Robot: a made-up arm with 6 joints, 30 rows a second.
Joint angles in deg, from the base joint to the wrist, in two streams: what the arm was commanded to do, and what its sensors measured. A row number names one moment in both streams.
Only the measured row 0 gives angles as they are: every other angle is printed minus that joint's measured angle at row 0.
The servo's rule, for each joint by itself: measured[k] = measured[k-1] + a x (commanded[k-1-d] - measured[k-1]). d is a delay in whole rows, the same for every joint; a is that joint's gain. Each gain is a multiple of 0.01, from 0.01 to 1. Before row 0 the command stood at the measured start. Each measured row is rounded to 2 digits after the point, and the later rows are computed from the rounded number. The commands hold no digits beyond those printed.
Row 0, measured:
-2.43, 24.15, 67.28, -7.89, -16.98, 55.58
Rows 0 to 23, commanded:
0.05, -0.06, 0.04, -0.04, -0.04, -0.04
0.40, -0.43, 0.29, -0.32, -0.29, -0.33
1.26, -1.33, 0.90, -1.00, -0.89, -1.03
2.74, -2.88, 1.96, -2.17, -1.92, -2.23
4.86, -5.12, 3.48, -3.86, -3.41, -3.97
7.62, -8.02, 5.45, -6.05, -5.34, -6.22
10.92, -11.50, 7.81, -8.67, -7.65, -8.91
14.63, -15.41, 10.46, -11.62, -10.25, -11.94
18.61, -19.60, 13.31, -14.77, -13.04, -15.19
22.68, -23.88, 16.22, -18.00, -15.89, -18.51
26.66, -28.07, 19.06, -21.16, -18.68, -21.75
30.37, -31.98, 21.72, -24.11, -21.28, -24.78
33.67, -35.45, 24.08, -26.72, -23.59, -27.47
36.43, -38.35, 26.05, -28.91, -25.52, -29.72
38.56, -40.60, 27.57, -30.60, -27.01, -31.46
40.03, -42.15, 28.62, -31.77, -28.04, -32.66
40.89, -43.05, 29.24, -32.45, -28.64, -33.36
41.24, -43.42, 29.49, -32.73, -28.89, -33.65
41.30, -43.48, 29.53, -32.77, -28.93, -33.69
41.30, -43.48, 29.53, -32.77, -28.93, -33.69
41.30, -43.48, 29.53, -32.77, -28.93, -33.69
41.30, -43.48, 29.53, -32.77, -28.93, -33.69
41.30, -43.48, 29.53, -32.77, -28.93, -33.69
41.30, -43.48, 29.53, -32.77, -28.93, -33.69
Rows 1 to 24, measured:
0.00, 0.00, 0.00, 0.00, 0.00, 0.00
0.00, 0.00, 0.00, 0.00, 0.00, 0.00
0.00, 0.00, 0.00, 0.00, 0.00, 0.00
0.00, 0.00, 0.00, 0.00, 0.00, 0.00
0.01, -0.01, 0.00, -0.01, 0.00, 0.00
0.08, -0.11, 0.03, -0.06, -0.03, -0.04
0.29, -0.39, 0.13, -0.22, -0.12, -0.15
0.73, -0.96, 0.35, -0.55, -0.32, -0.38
1.47, -1.92, 0.73, -1.11, -0.66, -0.77
2.58, -3.32, 1.30, -1.95, -1.17, -1.37
4.08, -5.20, 2.08, -3.09, -1.88, -2.20
5.98, -7.55, 3.09, -4.54, -2.80, -3.27
8.25, -10.32, 4.32, -6.28, -3.93, -4.58
10.85, -13.44, 5.75, -8.27, -5.25, -6.11
13.70, -16.80, 7.35, -10.46, -6.73, -7.83
16.70, -20.29, 9.07, -12.78, -8.33, -9.69
19.75, -23.78, 10.87, -15.15, -10.01, -11.65
22.75, -27.13, 12.69, -17.49, -11.72, -13.64
25.60, -30.23, 14.48, -19.72, -13.40, -15.60
28.20, -32.97, 16.18, -21.77, -15.01, -17.48
30.48, -35.29, 17.75, -23.59, -16.51, -19.23
32.42, -37.16, 19.16, -25.14, -17.87, -20.82
34.02, -38.61, 20.40, -26.44, -19.09, -22.24
35.33, -39.73, 21.50, -27.52, -20.17, -23.50
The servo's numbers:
d 4
a 0.18 0.23 0.12 0.17 0.11 0.11

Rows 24 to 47, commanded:
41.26, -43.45, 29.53, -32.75, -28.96, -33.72
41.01, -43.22, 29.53, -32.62, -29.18, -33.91
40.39, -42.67, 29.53, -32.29, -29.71, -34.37
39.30, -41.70, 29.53, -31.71, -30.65, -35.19
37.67, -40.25, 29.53, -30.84, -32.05, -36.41
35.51, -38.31, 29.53, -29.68, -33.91, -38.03
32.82, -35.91, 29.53, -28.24, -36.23, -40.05
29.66, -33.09, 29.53, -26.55, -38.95, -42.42
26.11, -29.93, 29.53, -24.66, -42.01, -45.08
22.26, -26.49, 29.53, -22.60, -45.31, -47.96
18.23, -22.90, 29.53, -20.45, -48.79, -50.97
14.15, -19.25, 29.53, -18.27, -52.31, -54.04
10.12, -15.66, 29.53, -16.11, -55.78, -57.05
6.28, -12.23, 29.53, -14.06, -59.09, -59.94
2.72, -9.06, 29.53, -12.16, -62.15, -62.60
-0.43, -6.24, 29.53, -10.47, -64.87, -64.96
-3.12, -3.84, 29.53, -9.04, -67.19, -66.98
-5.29, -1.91, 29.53, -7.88, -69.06, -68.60
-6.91, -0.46, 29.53, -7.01, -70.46, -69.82
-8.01, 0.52, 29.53, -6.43, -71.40, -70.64
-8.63, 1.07, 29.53, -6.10, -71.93, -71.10
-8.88, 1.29, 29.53, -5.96, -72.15, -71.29
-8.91, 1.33, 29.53, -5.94, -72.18, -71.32
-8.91, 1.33, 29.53, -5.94, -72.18, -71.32
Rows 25 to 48, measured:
36.40, -40.59, 22.46, -28.41, -21.13, -24.62
37.28, -41.25, 23.31, -29.15, -21.99, -25.62
38.00, -41.76, 24.06, -29.77, -22.75, -26.51
38.59, -42.16, 24.72, -30.28, -23.43, -27.30
39.07, -42.46, 25.30, -30.70, -24.04, -28.01
39.42, -42.63, 25.81, -31.03, -24.61, -28.66
39.59, -42.64, 26.26, -31.24, -25.17, -29.29
39.54, -42.42, 26.65, -31.32, -25.77, -29.94
39.20, -41.92, 27.00, -31.24, -26.46, -30.65
38.54, -41.09, 27.30, -30.97, -27.28, -31.46
37.51, -39.90, 27.57, -30.51, -28.26, -32.40
36.10, -38.33, 27.81, -29.84, -29.44, -33.50
34.30, -36.40, 28.02, -28.96, -30.82, -34.77
32.13, -34.12, 28.20, -27.88, -32.41, -36.22
29.63, -31.54, 28.36, -26.62, -34.21, -37.84
26.84, -28.71, 28.50, -25.20, -36.20, -39.62
23.83, -25.71, 28.62, -23.65, -38.35, -41.54
20.67, -22.61, 28.73, -22.02, -40.63, -43.56
17.44, -19.49, 28.83, -20.34, -43.00, -45.65
14.22, -16.44, 28.91, -18.66, -45.41, -47.77
11.10, -13.54, 28.98, -17.02, -47.81, -49.88
8.15, -10.87, 29.05, -15.47, -50.15, -51.94
5.44, -8.48, 29.11, -14.03, -52.38, -53.91
3.02, -6.41, 29.16, -12.74, -54.47, -55.75

